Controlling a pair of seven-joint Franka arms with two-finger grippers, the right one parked.
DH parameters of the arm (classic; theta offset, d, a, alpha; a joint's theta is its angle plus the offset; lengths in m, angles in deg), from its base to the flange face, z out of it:
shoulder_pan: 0 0.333 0 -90
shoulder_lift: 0 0 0 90
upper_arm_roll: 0 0.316 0.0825 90
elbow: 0 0 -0.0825 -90
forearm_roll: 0 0.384 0 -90
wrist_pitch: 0 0 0.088 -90
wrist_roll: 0 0.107 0 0
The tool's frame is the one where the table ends.
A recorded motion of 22 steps. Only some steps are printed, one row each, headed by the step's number.
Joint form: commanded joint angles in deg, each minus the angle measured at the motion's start. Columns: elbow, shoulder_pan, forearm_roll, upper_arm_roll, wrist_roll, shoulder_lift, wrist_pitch.
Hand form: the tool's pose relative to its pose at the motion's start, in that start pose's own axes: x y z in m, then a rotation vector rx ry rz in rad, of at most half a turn. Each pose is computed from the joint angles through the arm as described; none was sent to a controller.
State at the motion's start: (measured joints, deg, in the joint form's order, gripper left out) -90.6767 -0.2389 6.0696 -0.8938 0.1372 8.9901 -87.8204
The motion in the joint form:
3: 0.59 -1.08 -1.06 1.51 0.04 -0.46 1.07
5: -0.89 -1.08 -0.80 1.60 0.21 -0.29 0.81
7: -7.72 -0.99 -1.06 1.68 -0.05 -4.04 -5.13
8: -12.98 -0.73 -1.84 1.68 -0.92 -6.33 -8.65
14: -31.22 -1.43 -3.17 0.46 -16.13 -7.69 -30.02
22: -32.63 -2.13 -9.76 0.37 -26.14 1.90 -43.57
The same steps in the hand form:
3: -0.0045 -0.0023 -0.0071 -0.0161 -0.0011 -0.0080
5: -0.0034 -0.0022 0.0062 -0.0117 -0.0254 -0.0041
7: -0.0147 -0.0014 0.0189 -0.0172 0.0244 -0.0070
8: -0.0234 -0.0002 0.0368 -0.0327 0.0337 -0.0234
14: -0.0248 0.0333 0.1412 -0.0707 0.1070 -0.2455
22: 0.0140 0.0533 0.2163 -0.1857 0.1193 -0.4669

